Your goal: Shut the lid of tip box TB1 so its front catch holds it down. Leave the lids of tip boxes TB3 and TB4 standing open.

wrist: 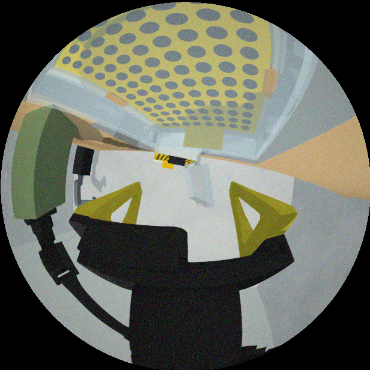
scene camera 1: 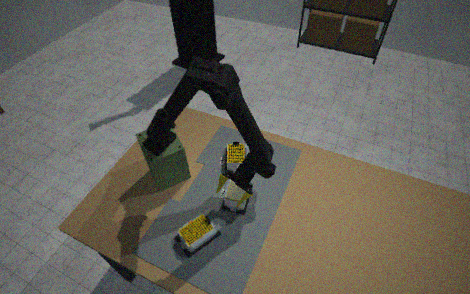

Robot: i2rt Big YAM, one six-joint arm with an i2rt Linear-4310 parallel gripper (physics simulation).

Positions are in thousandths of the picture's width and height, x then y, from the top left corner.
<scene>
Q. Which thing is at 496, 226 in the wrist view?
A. A clear lid.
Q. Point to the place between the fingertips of the gripper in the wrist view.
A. At 501, 504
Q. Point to a clear lid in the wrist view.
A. At 536, 485
</scene>
